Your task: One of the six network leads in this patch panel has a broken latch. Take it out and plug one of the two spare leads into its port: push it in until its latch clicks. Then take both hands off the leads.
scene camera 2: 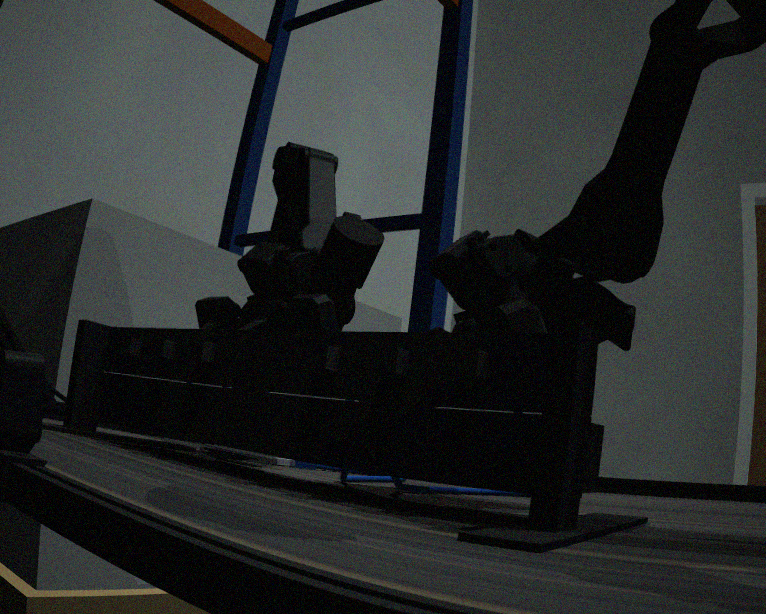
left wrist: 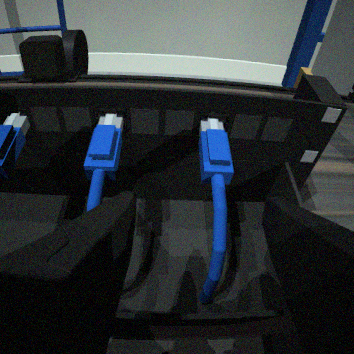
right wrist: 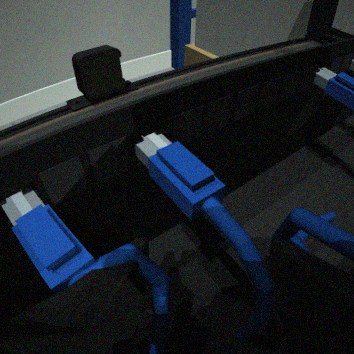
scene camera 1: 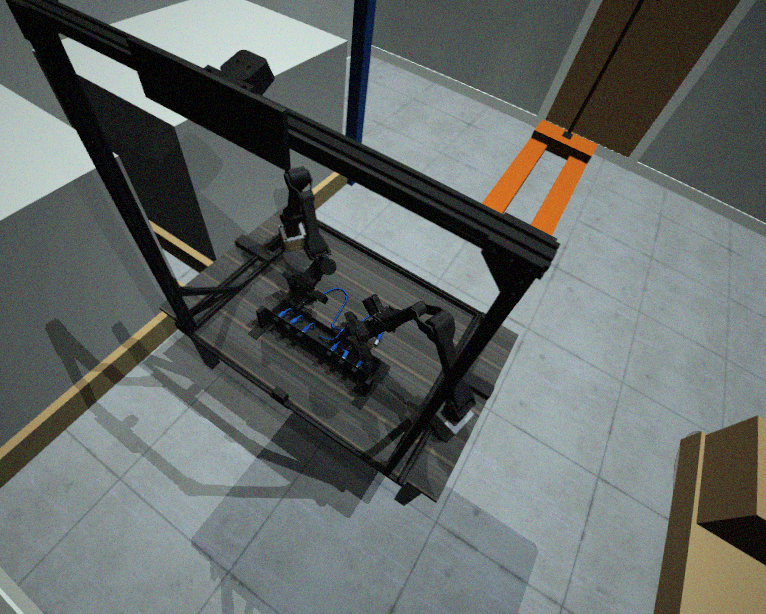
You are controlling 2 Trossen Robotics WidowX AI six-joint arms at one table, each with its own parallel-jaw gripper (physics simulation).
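Frame: origin at the left arm's base, x left, y back, z up, level; metres.
Where they show: left gripper, between the fingertips: [left wrist: 200,206] [scene camera 1: 291,306]; right gripper, between the fingertips: [scene camera 2: 368,401] [right wrist: 209,250] [scene camera 1: 337,346]; left arm's base, origin of its link: [scene camera 1: 292,231]; right arm's base, origin of its link: [scene camera 1: 453,412].
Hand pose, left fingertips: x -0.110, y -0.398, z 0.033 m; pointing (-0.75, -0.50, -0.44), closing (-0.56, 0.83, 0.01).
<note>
Each offset is from my left fingertips to the centre of the thing. "pt": to the spot under its first point. Level surfaces: height alone.
The patch panel @(dx +0.056, dy -0.152, dz -0.048 m) [scene camera 1: 263,316] [scene camera 2: 306,422] [left wrist: 255,100] [right wrist: 200,100] stands across the table. Blue leads with pale plugs sit along it: one @(pt dx -0.036, dy -0.013, dz -0.008 m) [left wrist: 215,150] at the right of the left wrist view, another @(pt dx -0.005, dy -0.052, dz -0.007 m) [left wrist: 103,147] beside it; one [right wrist: 185,172] at the centre of the right wrist view and one [right wrist: 52,245] at its left. Which latch is broken cannot be told. My left gripper [left wrist: 200,206] is open, its fingers either side of the right lead's cable. My right gripper [right wrist: 209,250] is open below the centre lead's plug. A loose blue cable @(pt dx +0.217, dy +0.020, dz -0.097 m) [scene camera 1: 342,300] [scene camera 2: 370,477] lies behind the panel.
A black gantry frame [scene camera 1: 422,185] surrounds the wooden table @(dz -0.102 m) [scene camera 1: 236,348]. A dark block-shaped part @(pt dx -0.113, dy -0.274, dz -0.067 m) [left wrist: 42,57] [right wrist: 100,72] shows beyond the panel. A blue cable @(pt dx +0.122, dy -0.165, dz -0.006 m) [right wrist: 320,230] crosses near my right gripper's right finger. Neighbouring leads are close to the fingers.
</note>
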